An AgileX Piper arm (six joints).
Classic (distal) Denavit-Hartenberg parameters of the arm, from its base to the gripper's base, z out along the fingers. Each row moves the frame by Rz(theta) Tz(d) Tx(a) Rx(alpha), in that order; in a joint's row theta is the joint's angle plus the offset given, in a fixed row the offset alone. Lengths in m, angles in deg.
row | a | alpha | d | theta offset
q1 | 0 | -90 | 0.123 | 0
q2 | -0.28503 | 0 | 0 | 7.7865
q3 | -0.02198 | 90 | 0 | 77.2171
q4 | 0 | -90 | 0.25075 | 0
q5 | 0 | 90 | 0 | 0
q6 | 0 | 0 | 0.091 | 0
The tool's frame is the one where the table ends.
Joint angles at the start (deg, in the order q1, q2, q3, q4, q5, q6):
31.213, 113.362, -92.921, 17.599, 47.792, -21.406
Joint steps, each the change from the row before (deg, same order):
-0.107, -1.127, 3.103, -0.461, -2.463, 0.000
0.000, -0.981, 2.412, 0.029, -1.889, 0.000
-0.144, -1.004, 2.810, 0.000, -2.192, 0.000
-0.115, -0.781, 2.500, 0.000, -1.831, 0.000
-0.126, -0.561, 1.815, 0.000, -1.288, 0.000
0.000, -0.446, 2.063, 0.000, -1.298, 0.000
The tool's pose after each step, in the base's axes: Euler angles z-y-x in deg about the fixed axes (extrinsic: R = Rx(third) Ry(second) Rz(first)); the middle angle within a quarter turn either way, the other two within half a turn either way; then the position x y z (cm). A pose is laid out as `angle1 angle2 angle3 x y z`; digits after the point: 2 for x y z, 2 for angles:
132.67 16.97 -153.89 35.91 23.90 23.75
132.99 17.56 -153.92 35.52 23.59 23.40
133.54 18.22 -154.13 35.12 23.13 22.89
134.07 18.60 -154.45 34.73 22.73 22.34
134.50 18.85 -154.73 34.45 22.40 21.94
134.94 18.78 -155.20 34.07 22.12 21.34

